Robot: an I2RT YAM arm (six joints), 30 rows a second.
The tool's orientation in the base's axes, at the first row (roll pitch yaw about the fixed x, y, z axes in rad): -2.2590, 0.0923, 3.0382
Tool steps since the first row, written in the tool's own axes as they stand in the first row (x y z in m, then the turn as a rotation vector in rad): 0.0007, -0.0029, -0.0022, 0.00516, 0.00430, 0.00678; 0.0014, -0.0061, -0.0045, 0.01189, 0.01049, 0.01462; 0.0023, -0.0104, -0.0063, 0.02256, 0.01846, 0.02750; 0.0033, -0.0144, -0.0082, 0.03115, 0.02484, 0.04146; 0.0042, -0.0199, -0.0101, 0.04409, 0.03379, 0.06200; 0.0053, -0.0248, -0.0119, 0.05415, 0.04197, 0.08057; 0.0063, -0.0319, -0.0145, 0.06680, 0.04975, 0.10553; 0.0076, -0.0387, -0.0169, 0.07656, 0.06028, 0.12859
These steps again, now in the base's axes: -0.0010, 0.0000, 0.0036, -0.00467, -0.00203, -0.00807; -0.0021, -0.0002, 0.0074, -0.01066, -0.00355, -0.01841; -0.0036, -0.0014, 0.0118, -0.02042, -0.00745, -0.03367; -0.0051, -0.0023, 0.0160, -0.02836, -0.01339, -0.04820; -0.0067, -0.0042, 0.0213, -0.04039, -0.02238, -0.06926; -0.0084, -0.0057, 0.0261, -0.04964, -0.03061, -0.08823; -0.0103, -0.0080, 0.0331, -0.06164, -0.04378, -0.11116; -0.0124, -0.0103, 0.0398, -0.07037, -0.05406, -0.13474
